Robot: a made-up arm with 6 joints.
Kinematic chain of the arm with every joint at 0, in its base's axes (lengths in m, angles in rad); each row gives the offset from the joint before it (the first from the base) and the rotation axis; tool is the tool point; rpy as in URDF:
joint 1: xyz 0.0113 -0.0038 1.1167 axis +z
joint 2: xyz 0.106 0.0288 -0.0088 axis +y
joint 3: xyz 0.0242 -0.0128 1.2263 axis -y
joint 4: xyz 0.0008 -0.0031 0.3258 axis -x
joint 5: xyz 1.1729 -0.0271 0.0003 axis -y
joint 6: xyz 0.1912 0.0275 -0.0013 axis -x
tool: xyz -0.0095 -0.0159 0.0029 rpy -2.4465 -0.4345 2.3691
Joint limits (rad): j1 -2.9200..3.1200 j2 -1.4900..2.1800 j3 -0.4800..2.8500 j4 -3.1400..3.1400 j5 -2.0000..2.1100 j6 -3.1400..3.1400
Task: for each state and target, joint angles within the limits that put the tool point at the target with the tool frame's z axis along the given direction. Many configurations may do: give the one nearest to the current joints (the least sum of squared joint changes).
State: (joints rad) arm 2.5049 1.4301 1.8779 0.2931 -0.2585 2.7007
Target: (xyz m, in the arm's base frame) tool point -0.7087 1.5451 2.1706 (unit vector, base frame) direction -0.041 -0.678 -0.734
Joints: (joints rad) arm 1.9619 1.7692 2.7553 0.5442 0.5555 3.0937
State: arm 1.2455 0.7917 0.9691 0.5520 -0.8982 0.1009
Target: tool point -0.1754 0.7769 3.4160 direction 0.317 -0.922 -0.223
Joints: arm 1.9288 0.0925 1.0405 0.5909 -1.4071 0.1688
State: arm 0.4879 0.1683 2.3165 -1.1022 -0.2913 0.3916
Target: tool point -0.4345 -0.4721 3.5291 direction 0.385 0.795 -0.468
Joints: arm 0.8219 -0.0527 1.8280 -1.1126 -0.0461 0.3870
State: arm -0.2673 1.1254 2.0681 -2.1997 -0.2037 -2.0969
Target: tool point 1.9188 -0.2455 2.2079 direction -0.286 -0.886 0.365
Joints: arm -0.2180 1.5838 2.3711 -1.8879 -1.2487 -2.5255
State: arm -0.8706 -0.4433 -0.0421 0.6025 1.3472 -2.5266
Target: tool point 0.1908 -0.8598 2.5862 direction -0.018 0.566 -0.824
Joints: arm -1.4762 -0.4949 -0.4800 1.0701 0.6374 -1.9673
